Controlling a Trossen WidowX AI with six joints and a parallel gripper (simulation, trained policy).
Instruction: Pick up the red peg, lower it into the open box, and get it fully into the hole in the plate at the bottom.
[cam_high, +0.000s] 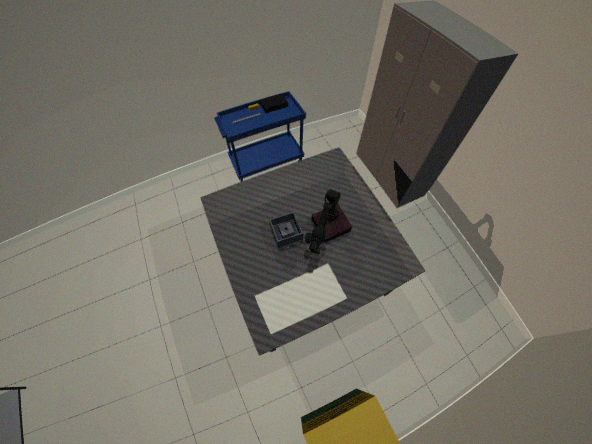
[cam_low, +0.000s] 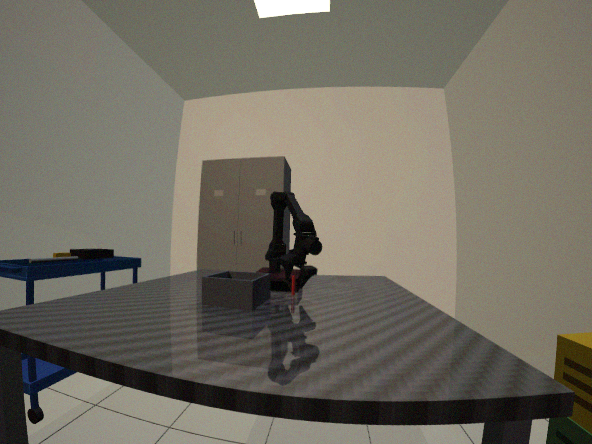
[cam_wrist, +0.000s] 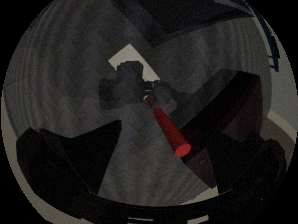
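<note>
Right now my gripper tip is 10 mm past the red peg and 10 mm above it. The rest, counted from my gripper tip: grey plate: 180 mm to the right, 160 mm ahead; grey box: 180 mm to the right, 160 mm ahead, 20 mm below.
</note>
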